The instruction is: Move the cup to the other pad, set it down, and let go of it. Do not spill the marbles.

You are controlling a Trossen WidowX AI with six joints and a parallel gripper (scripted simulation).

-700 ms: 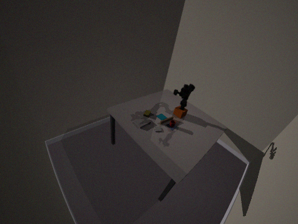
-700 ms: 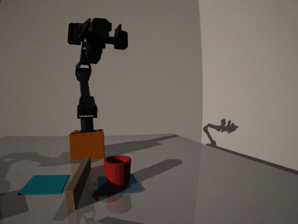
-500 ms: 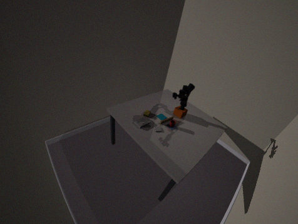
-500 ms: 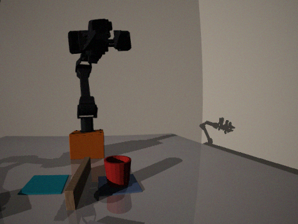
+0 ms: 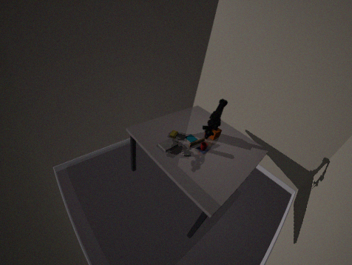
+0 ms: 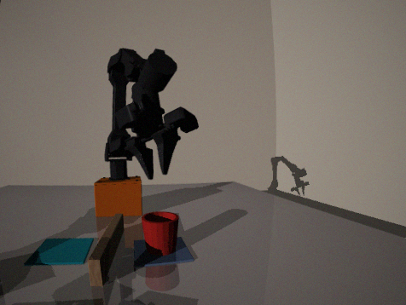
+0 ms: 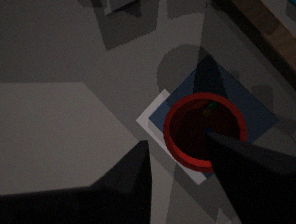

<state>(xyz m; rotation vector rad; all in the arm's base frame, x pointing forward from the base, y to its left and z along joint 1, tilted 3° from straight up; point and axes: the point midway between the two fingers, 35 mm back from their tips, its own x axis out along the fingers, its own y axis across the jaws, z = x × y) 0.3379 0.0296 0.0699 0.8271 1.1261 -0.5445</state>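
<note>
The red cup lies 120 mm below my gripper tip, 10 mm to the left of it and 10 mm behind it. The rest, counted from my gripper tip: blue marble 140 mm below, 20 mm to the left, 20 mm behind; then blue pad 170 mm below, 10 mm to the left, 10 mm behind; then wooden bar 140 mm below, 90 mm to the right, 40 mm behind.
</note>
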